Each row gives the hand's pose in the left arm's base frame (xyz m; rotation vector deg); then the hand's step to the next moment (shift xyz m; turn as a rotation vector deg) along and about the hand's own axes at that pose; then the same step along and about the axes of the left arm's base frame.
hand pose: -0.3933 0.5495 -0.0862 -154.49 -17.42 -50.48
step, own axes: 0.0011 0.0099 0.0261 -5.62 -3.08 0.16
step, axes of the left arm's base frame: 0.0178 -0.0004 -0.0215 -5.24 2.32 -2.88
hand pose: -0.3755 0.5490 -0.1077 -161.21 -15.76 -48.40
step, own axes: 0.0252 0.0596 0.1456 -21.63 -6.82 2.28
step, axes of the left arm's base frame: 0.1106 -0.0204 -0.1129 -18.12 4.48 -13.08
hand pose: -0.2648 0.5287 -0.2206 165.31 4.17 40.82
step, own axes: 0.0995 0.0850 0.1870 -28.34 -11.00 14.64
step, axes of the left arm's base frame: 0.1758 -0.1033 -0.1026 -18.33 6.13 -27.66
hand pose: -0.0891 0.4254 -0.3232 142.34 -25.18 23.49
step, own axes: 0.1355 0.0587 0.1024 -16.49 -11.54 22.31
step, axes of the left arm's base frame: 0.1181 -0.1354 -0.0003 -6.00 -0.53 -29.44
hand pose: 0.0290 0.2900 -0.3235 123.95 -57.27 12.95
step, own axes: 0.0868 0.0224 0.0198 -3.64 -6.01 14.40
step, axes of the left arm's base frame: 0.0404 -0.0744 0.0355 -0.13 -5.10 -15.19
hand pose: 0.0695 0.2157 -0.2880 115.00 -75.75 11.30
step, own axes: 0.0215 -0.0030 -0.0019 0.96 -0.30 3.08
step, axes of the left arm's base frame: 0.0130 -0.0141 0.0104 -0.06 -2.60 -1.94
